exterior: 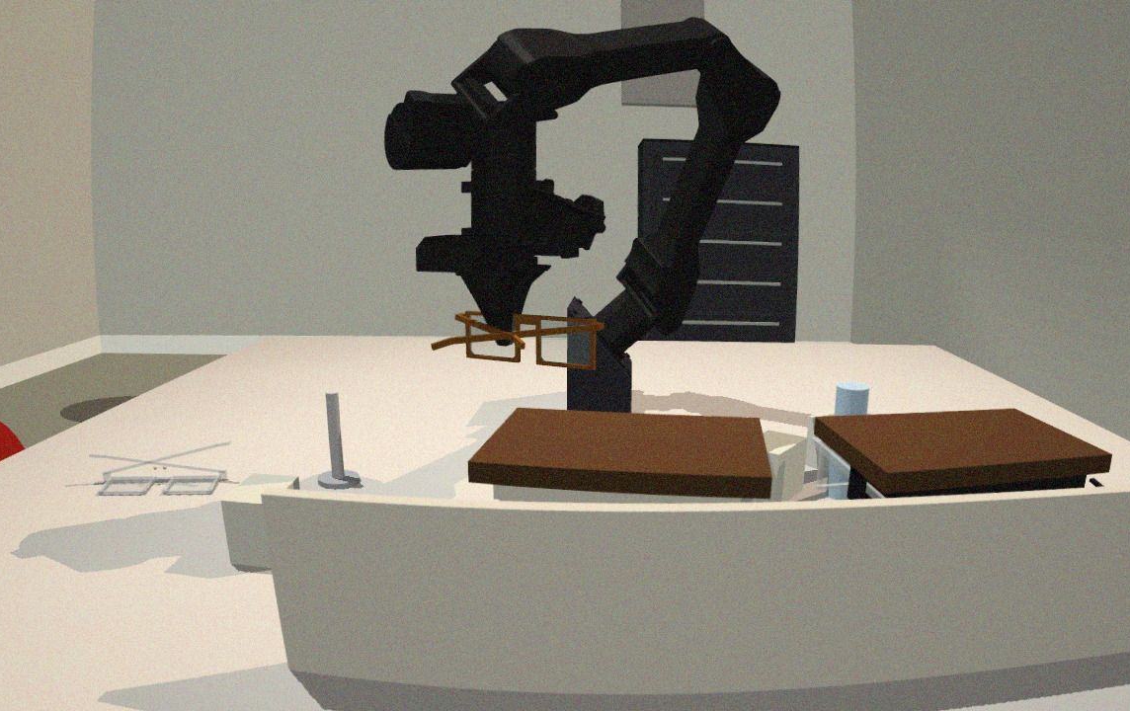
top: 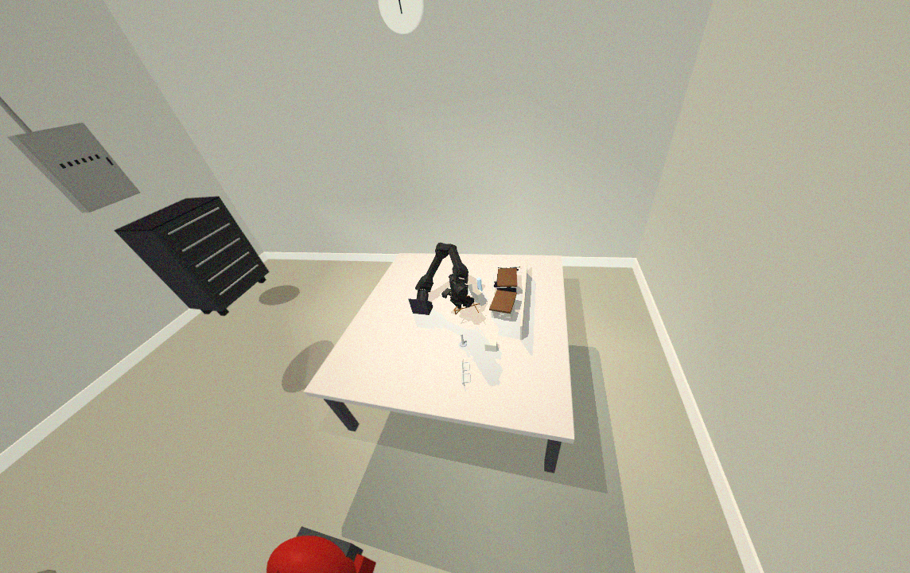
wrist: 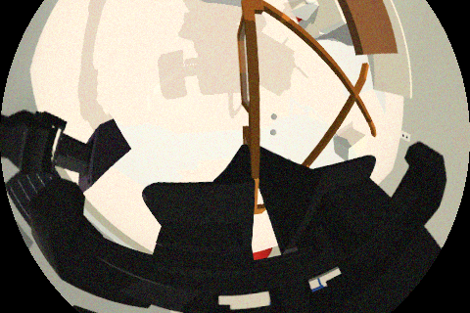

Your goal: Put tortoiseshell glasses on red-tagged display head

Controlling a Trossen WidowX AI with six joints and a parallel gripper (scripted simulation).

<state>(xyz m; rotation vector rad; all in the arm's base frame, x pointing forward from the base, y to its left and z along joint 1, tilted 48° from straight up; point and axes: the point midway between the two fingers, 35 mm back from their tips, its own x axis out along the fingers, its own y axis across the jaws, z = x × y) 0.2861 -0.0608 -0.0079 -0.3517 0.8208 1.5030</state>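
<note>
Now: the round base 14 cm to the right of my gripper tip, 10 cm below it and 6 cm ahead of it. Round my gripper tip: pale blue cylinder: 31 cm to the left, 7 cm below, 1 cm ahead; curved white wall: 31 cm ahead, 26 cm to the left, 7 cm below.
</note>
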